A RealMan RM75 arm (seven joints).
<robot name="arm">
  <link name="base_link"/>
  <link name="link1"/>
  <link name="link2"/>
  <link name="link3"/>
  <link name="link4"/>
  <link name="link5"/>
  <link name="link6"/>
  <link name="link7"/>
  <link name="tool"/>
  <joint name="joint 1" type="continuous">
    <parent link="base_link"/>
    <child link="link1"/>
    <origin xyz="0 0 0.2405" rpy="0 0 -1.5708"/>
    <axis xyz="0 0 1"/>
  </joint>
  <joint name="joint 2" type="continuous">
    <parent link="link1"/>
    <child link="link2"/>
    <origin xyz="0 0 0" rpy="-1.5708 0 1.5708"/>
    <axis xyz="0 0 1"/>
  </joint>
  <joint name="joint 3" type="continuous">
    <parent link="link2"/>
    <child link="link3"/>
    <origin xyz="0 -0.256 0" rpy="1.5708 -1.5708 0"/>
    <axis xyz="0 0 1"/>
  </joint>
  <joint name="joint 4" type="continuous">
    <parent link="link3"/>
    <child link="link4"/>
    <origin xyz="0 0 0" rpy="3.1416 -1.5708 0"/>
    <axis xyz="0 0 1"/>
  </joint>
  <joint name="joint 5" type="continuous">
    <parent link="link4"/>
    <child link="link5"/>
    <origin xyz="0.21 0 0" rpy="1.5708 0 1.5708"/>
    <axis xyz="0 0 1"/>
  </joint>
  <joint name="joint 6" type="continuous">
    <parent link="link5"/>
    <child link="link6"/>
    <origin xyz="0 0 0" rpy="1.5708 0 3.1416"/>
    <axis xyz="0 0 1"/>
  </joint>
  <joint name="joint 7" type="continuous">
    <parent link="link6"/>
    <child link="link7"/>
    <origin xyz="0 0.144 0" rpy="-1.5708 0 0"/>
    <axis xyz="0 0 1"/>
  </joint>
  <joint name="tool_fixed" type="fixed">
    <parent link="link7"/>
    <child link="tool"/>
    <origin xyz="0 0 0" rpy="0 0 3.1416"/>
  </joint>
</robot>
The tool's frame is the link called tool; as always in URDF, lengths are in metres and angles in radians. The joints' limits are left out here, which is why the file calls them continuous.
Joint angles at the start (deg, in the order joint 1, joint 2, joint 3, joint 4, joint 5, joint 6, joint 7):
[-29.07, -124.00, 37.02, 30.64, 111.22, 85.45, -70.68]
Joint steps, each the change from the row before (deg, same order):
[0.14, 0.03, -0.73, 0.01, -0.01, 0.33, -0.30]
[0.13, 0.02, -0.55, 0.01, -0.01, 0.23, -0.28]
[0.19, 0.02, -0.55, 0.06, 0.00, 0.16, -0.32]
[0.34, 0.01, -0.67, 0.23, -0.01, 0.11, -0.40]
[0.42, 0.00, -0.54, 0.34, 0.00, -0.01, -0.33]
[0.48, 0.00, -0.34, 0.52, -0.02, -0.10, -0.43]
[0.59, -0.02, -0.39, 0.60, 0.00, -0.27, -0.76]
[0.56, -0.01, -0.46, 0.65, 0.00, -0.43, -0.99]
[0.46, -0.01, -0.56, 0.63, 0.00, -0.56, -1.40]
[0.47, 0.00, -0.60, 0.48, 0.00, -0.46, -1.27]
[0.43, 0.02, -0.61, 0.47, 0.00, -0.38, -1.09]
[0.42, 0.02, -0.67, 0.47, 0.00, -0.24, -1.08]
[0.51, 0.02, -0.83, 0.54, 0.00, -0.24, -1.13]
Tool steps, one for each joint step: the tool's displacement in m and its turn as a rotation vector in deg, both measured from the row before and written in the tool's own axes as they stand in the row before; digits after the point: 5 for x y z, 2 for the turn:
[0.00029, -0.00051, -0.00209, 0.33, 0.55, -0.57]
[0.00009, -0.00039, -0.00168, 0.28, 0.41, -0.50]
[-0.00015, -0.00059, -0.00202, 0.40, 0.37, -0.53]
[-0.00036, -0.00109, -0.00310, 0.68, 0.42, -0.60]
[-0.00070, -0.00126, -0.00336, 0.79, 0.28, -0.46]
[-0.00067, -0.00149, -0.00356, 0.84, 0.12, -0.39]
[-0.00118, -0.00196, -0.00419, 1.12, 0.08, -0.75]
[-0.00087, -0.00268, -0.00436, 1.34, 0.08, -0.93]
[-0.00037, -0.00324, -0.00409, 1.46, 0.15, -1.31]
[-0.00074, -0.00290, -0.00411, 1.35, 0.22, -1.34]
[-0.00039, -0.00289, -0.00407, 1.26, 0.26, -1.13]
[-0.00017, -0.00270, -0.00417, 1.16, 0.34, -1.13]
[-0.00025, -0.00316, -0.00509, 1.35, 0.45, -1.23]

